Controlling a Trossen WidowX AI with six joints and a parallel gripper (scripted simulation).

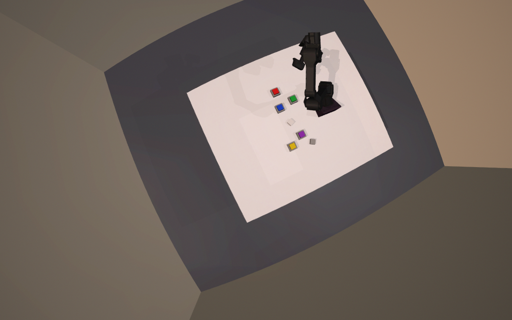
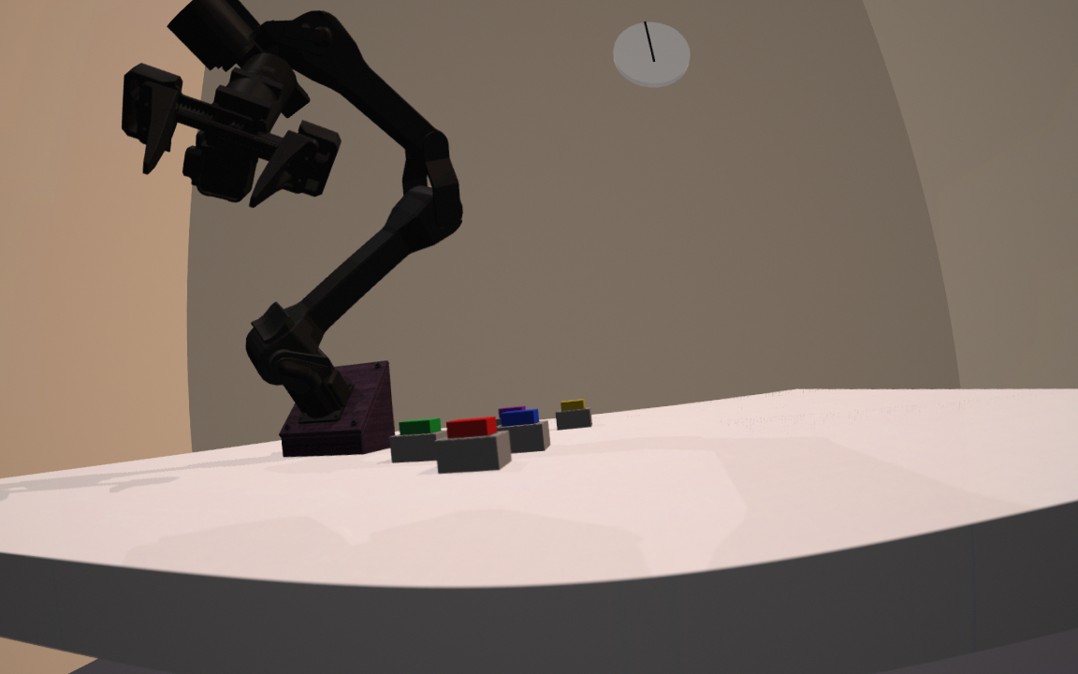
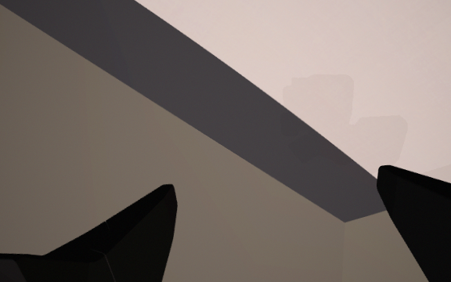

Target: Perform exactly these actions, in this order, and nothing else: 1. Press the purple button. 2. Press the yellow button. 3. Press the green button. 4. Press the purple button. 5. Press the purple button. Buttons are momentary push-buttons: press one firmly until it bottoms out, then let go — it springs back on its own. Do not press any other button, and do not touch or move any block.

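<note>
Right now the purple button is 42 cm to the left of my gripper tip, 19 cm below it and 12 cm ahead of it. From my gripper tip the other things lie so: blue button 23 cm to the left, 19 cm below, 18 cm ahead; then red button 19 cm below, 16 cm ahead, 12 cm to the left; then green button 20 cm to the left, 19 cm below, 8 cm ahead.
</note>
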